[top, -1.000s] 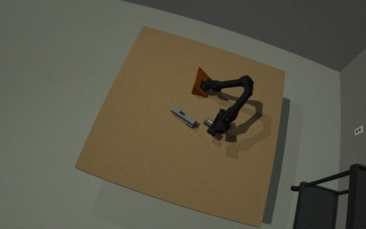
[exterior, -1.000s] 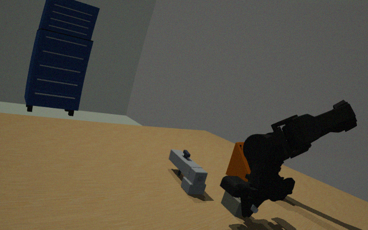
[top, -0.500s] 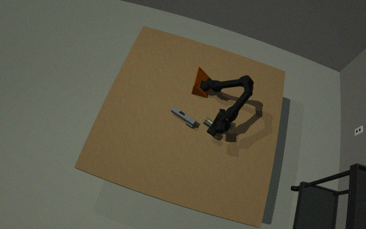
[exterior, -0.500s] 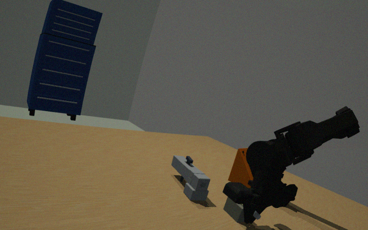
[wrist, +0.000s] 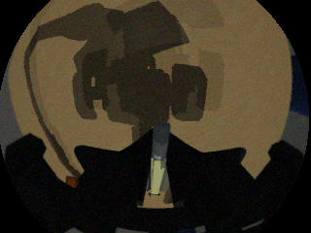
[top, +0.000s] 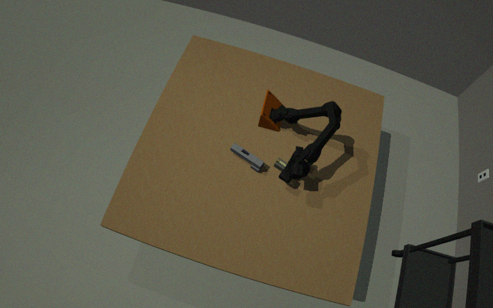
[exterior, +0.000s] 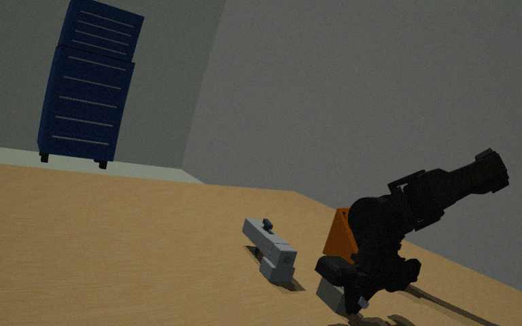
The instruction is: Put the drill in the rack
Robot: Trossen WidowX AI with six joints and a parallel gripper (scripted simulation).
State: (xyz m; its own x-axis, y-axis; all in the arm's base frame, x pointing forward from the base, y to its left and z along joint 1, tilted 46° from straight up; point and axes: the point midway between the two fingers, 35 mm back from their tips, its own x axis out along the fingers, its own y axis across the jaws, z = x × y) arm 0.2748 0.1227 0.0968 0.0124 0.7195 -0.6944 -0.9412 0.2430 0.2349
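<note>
My gripper tip is 4 cm to the left of the drill, 3 cm below it and 1 cm past it. The rest, counted from my gripper tip: dark blue key 26 cm to the right, 4 cm above, 2 cm behind; then grey holder block 23 cm to the right, 3 cm above, 1 cm behind; then grey rack 5 cm to the right, 2 cm behind, 1 cm above.
</note>
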